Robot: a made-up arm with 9 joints. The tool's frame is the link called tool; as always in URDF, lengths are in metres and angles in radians. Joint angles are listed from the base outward.
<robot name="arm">
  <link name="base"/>
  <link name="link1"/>
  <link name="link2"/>
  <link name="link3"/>
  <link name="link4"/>
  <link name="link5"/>
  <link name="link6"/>
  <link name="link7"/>
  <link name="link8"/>
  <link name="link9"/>
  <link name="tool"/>
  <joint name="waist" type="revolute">
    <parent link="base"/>
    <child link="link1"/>
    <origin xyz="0.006 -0.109 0.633" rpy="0 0 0"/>
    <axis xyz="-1 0 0"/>
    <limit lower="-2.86" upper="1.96"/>
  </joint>
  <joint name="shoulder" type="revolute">
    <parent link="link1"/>
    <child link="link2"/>
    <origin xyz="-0.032 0.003 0.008" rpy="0 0 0"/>
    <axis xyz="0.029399 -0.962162 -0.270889"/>
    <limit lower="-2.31" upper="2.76"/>
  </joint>
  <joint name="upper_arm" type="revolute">
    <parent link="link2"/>
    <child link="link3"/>
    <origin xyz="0.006 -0.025 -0.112" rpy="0 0 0"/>
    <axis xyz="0 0 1"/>
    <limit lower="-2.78" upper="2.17"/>
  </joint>
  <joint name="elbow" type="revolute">
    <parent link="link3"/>
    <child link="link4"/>
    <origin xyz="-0.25 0.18 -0.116" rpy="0 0 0"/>
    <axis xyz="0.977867 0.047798 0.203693"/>
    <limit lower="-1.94" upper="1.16"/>
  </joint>
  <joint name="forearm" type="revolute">
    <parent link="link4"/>
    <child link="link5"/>
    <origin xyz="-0.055 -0.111 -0.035" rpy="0 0 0"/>
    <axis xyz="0 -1 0"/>
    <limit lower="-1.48" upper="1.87"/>
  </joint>
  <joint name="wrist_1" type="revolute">
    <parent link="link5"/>
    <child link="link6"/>
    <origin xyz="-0.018 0.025 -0.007" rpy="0 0 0"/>
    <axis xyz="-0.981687 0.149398 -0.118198"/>
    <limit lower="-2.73" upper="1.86"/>
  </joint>
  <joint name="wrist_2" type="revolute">
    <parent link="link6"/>
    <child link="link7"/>
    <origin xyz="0.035 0.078 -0.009" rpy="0 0 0"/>
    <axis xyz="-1 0 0"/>
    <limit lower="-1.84" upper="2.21"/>
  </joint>
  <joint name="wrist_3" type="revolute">
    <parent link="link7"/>
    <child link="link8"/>
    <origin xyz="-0.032 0.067 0.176" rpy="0 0 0"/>
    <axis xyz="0 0 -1"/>
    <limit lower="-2.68" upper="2"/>
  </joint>
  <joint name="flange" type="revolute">
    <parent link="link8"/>
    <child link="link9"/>
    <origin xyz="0.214 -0.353 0.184" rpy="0 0 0"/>
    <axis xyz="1 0 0"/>
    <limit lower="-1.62" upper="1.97"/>
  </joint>
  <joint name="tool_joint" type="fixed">
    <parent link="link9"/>
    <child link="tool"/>
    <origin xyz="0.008 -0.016 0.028" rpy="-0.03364 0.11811 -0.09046"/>
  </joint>
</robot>
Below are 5 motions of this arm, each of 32 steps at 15 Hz.
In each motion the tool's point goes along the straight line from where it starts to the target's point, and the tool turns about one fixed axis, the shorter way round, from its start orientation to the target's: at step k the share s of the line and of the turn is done. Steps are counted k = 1, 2, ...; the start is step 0. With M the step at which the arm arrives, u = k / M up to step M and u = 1 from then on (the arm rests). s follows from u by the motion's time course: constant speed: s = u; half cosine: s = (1 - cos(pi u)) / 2; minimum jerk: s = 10 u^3 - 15 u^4 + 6 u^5.
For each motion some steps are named. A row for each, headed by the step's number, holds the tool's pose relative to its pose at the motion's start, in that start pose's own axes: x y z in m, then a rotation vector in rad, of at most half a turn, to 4 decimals.
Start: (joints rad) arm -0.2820 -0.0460 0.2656 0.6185 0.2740 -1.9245 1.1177 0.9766 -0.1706
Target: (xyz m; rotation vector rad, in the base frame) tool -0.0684 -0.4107 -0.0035 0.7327 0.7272 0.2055
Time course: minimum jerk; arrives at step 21
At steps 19, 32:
19: 0.2515 0.2833 0.0768 -0.9429 0.1731 0.1640
32: 0.2534 0.2855 0.0774 -0.9500 0.1744 0.1652

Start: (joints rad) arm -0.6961 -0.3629 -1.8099 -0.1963 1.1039 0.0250 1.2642 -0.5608 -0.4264
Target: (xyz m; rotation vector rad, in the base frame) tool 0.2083 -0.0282 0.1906 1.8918 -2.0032 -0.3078
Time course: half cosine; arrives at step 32
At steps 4, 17, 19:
4: 0.0034 0.0236 0.0001 -0.0477 0.0087 0.0093
17: 0.0497 0.3407 0.0021 -0.6881 0.1257 0.1337
19: 0.0584 0.4004 0.0025 -0.8086 0.1477 0.1571

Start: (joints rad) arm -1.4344 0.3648 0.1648 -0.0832 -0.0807 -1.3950 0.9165 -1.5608 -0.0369
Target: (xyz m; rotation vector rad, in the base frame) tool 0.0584 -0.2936 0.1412 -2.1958 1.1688 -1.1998
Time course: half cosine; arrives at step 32
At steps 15, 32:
15: -0.3482 -0.0733 -0.0408 0.6932 -0.4804 -0.0658
32: -0.7721 -0.1625 -0.0905 1.5371 -1.0651 -0.1458

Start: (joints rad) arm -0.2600 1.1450 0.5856 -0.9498 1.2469 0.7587 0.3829 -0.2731 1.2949
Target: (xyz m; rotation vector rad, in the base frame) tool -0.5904 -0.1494 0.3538 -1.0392 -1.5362 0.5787
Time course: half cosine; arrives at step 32
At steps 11, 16, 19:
11: -0.0110 -0.2010 -0.0073 0.1149 -0.0169 0.1434
16: -0.0207 -0.3803 -0.0139 0.2174 -0.0320 0.2713
19: -0.0268 -0.4906 -0.0179 0.2805 -0.0413 0.3501

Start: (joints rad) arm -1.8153 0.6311 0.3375 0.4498 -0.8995 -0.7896 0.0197 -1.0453 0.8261
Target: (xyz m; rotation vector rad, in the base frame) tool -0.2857 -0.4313 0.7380 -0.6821 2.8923 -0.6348
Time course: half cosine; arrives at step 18
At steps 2, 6, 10, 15, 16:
2: 0.0060 0.0142 -0.0198 -0.0331 0.0166 0.0425
6: 0.0499 0.1180 -0.1639 -0.2744 0.1375 0.3525
10: 0.1171 0.2769 -0.3847 -0.6442 0.3227 0.8274
15: 0.1861 0.4402 -0.6116 -1.0242 0.5131 1.3156
16: 0.1935 0.4576 -0.6357 -1.0646 0.5334 1.3675

